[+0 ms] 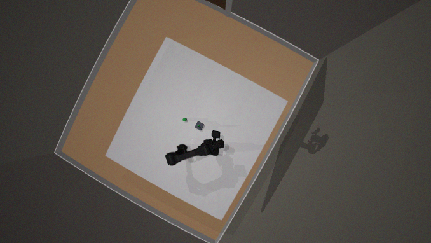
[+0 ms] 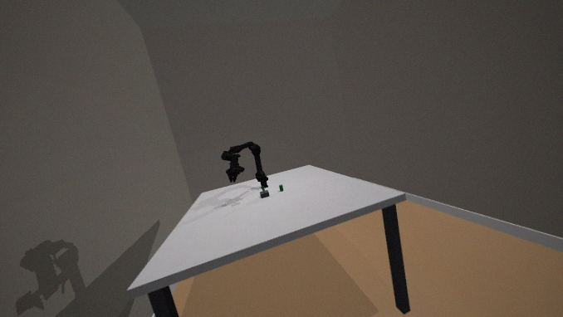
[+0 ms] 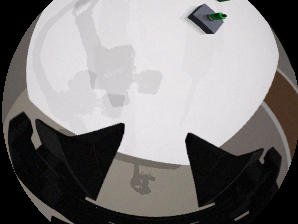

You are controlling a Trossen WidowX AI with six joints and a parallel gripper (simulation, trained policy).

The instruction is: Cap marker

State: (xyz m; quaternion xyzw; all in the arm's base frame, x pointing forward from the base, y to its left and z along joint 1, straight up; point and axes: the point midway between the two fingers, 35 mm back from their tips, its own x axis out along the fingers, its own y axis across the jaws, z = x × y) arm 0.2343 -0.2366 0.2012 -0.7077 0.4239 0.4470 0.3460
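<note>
The green cap lies 350 mm to the left of my gripper tip and 140 mm below it. The rest, counted from my gripper tip: green marker: 20 mm ahead, 210 mm to the left, 100 mm below; then grey holder block: 20 mm ahead, 210 mm to the left, 150 mm below.
</note>
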